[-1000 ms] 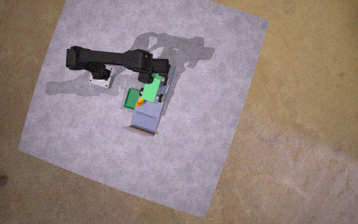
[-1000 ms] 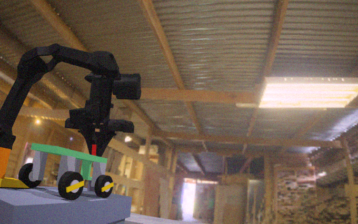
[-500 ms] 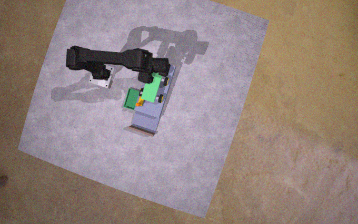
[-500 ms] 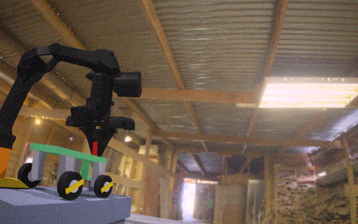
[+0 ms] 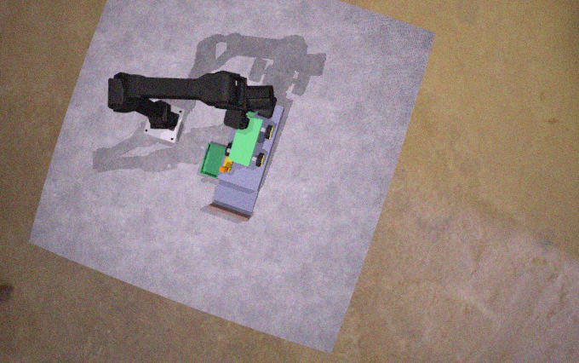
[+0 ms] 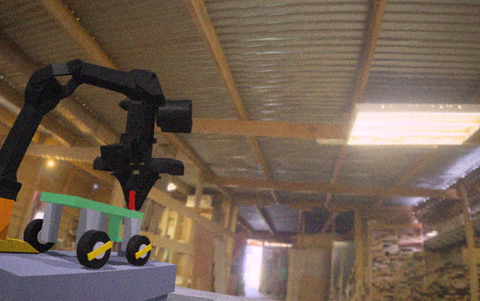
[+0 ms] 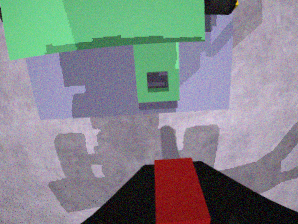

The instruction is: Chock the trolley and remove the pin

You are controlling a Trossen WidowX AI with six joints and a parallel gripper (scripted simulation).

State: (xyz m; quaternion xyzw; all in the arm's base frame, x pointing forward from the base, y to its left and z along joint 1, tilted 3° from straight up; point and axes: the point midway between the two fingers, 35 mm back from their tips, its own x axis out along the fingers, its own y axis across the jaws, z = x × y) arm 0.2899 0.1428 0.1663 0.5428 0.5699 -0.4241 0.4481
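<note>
Now: the green tray 220 mm to the right of my gripper tip, 180 mm below it and 90 mm behind it. The rest, counted from my gripper tip: trolley (120 mm to the right, 70 mm below, 30 mm ahead); stop pin (right at my gripper tip); yellow chock (210 mm to the right, 90 mm below, 20 mm behind).
</note>
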